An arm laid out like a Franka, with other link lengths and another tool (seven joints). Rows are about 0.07 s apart.
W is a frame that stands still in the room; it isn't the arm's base.
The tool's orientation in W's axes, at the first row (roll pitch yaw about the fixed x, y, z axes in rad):
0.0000 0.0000 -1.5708
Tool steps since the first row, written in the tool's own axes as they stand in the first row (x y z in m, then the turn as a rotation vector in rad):
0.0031 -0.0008 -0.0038 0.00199 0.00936 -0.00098
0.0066 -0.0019 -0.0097 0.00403 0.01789 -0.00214
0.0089 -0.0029 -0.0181 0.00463 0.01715 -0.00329
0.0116 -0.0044 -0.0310 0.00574 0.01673 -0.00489
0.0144 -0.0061 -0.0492 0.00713 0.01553 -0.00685
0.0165 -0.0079 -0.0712 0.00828 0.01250 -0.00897
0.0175 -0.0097 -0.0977 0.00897 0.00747 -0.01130
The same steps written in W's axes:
-0.0008 -0.0031 -0.0038 0.00936 -0.00199 -0.00098
-0.0019 -0.0066 -0.0097 0.01789 -0.00403 -0.00214
-0.0029 -0.0089 -0.0181 0.01715 -0.00463 -0.00329
-0.0044 -0.0116 -0.0310 0.01673 -0.00574 -0.00489
-0.0061 -0.0144 -0.0492 0.01553 -0.00713 -0.00685
-0.0079 -0.0165 -0.0712 0.01250 -0.00828 -0.00897
-0.0097 -0.0175 -0.0977 0.00747 -0.00897 -0.01130

